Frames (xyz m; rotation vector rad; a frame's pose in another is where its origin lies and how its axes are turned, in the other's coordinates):
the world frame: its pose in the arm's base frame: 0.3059 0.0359 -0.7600 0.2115 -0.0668 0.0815
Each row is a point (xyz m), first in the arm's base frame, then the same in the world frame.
Working: the arm's base frame: its pose in the world frame: -0.2500 0.1491 0.7666 -0.2115 0.0668 -0.0815

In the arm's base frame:
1: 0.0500 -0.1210 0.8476
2: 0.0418 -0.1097 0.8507
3: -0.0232 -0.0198 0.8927
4: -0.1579 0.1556 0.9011
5: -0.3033 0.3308 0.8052
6: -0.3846 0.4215 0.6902
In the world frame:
1: -0.1459 0.2021 1.6163
2: -0.1530 0.2144 1.6174
3: -0.2078 0.3164 1.6430
4: -0.3282 0.5009 1.6217
5: -0.4671 0.6646 1.4994
6: -0.5498 0.7363 1.3726

